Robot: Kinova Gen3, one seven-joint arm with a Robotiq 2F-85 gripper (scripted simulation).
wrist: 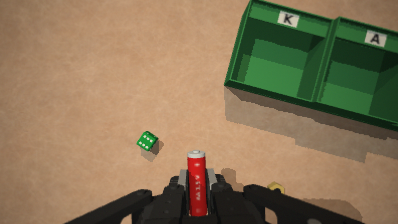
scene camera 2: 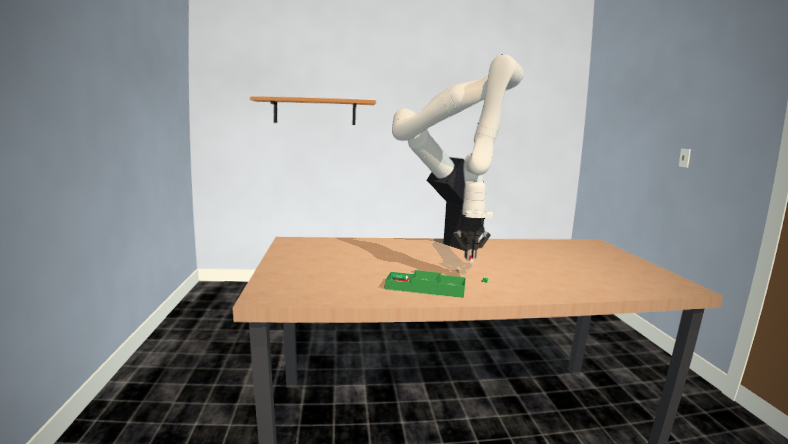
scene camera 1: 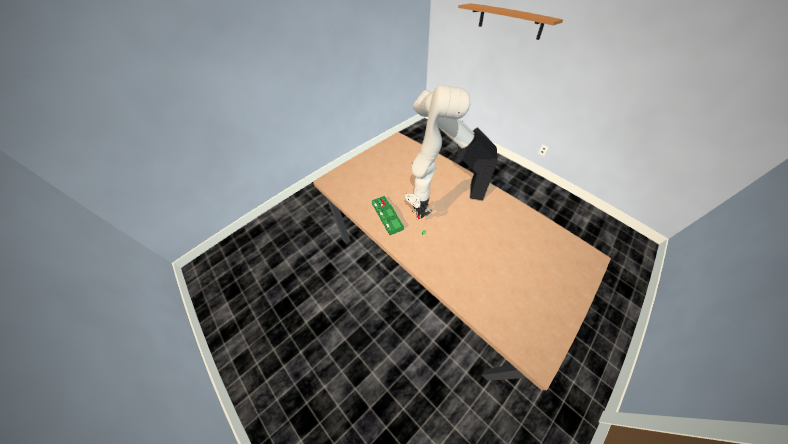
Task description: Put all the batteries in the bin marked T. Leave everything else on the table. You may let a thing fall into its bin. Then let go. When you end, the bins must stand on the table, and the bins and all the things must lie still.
Path:
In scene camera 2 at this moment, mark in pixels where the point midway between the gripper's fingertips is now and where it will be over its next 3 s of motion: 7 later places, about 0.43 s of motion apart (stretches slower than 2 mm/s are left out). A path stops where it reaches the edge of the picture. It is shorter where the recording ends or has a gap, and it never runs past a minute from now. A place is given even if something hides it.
My gripper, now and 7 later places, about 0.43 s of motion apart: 470, 259; 454, 260; 436, 261; 421, 263; 405, 265; 401, 265; 401, 265; 402, 269

